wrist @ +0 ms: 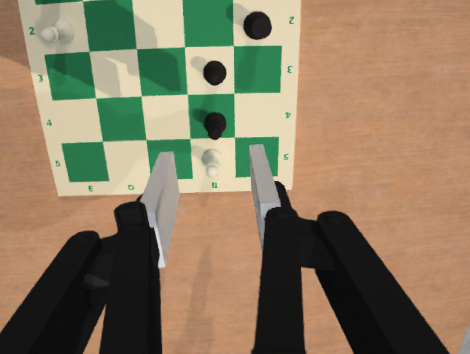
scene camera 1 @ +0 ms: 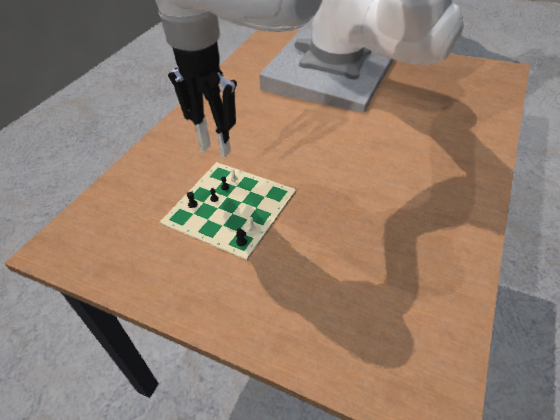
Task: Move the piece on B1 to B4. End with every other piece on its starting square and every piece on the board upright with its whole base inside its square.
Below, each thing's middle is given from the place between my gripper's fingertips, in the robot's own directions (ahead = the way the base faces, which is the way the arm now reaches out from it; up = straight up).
My hand is 11 cm above the chessboard (scene camera 1: 215, 223), 4 cm to the right of it and 4 cm short of it.
